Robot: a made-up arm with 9 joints. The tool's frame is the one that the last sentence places.
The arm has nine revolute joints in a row. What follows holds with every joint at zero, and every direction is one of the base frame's. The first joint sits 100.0 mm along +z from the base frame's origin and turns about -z. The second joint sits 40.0 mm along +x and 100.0 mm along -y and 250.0 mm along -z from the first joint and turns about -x. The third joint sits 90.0 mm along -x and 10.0 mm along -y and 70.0 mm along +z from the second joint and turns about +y. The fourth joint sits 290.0 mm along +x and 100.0 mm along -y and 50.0 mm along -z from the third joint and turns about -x. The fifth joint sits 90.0 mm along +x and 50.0 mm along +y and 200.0 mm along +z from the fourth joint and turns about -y. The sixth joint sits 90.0 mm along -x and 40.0 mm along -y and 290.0 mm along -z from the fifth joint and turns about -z. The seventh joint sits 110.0 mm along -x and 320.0 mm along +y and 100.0 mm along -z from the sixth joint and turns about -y. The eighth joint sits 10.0 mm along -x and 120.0 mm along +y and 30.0 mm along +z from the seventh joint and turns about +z. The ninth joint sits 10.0 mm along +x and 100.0 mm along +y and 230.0 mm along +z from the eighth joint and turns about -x. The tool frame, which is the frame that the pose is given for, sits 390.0 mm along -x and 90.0 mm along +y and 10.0 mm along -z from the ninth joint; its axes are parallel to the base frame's.
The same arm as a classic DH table. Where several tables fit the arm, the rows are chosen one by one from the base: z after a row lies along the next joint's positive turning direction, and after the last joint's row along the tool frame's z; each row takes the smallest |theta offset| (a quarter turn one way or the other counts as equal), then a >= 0, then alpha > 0; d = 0 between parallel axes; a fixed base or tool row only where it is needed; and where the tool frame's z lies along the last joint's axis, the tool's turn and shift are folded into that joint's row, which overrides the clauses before.
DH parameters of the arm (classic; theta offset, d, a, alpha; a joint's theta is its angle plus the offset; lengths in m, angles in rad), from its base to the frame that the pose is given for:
base (fixed): 0 0 0 3.1416
joint 1: 1.5708 0.15 0.1 -1.5708
joint 2: 1.5708 0.05 0.07 -1.5708
joint 3: 0 -0.11 -0.05 1.5708
joint 4: 0 -0.38 0.2 1.5708
joint 5: 1.5708 -0.01 0.09 -1.5708
joint 6: 0 0.39 0.11 1.5708
joint 7: 0 -0.44 0.01 1.5708
joint 8: -1.5708 0.26 0.1 -1.5708
joint 9: 0 0.38 0.09 1.5708
tool (fixed): -1.5708 -0.01 0 0

